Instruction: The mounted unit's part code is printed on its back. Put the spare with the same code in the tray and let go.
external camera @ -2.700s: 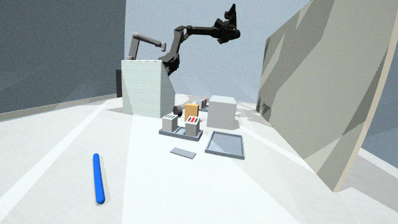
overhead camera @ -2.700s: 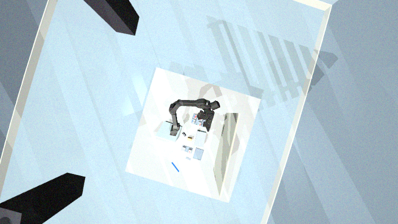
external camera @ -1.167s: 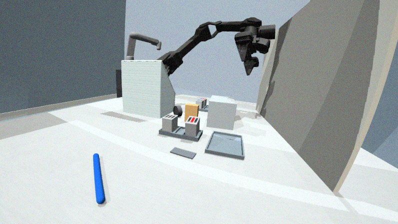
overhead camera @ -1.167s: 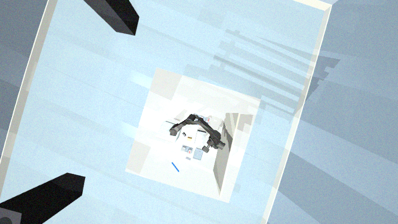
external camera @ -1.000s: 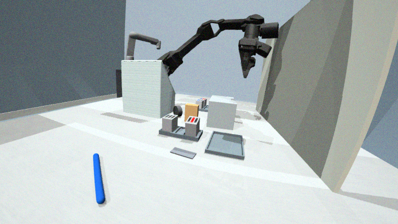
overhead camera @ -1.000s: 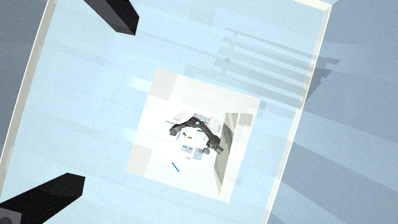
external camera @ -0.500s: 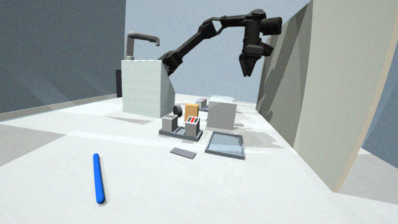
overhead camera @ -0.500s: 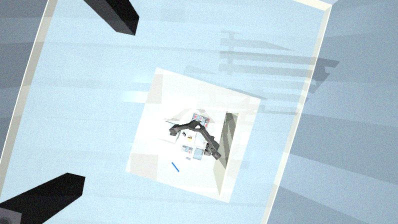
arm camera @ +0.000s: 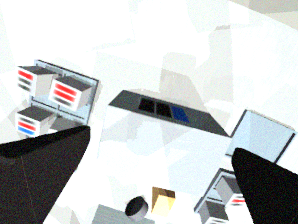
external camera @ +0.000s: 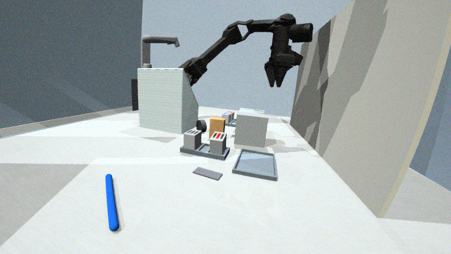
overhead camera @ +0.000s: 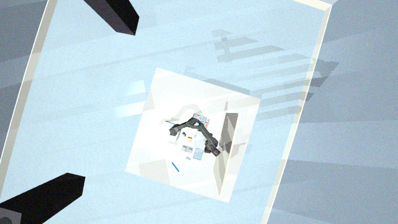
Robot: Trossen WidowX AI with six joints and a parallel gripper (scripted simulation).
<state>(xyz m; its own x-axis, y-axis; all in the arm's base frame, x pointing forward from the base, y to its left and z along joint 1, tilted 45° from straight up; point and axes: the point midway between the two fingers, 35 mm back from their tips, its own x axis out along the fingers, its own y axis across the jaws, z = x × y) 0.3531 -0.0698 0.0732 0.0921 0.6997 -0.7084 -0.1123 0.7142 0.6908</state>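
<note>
Right now the grey spare block is 190 mm behind my gripper tip, 160 mm below it and 150 mm to the left of it. Also, from my gripper tip: mounted unit 150 mm below, 70 mm behind, 10 mm to the right; slanted wall 170 mm ahead, 30 mm above, 20 mm to the right; orange box 190 mm behind, 160 mm below, 60 mm to the right.
</note>
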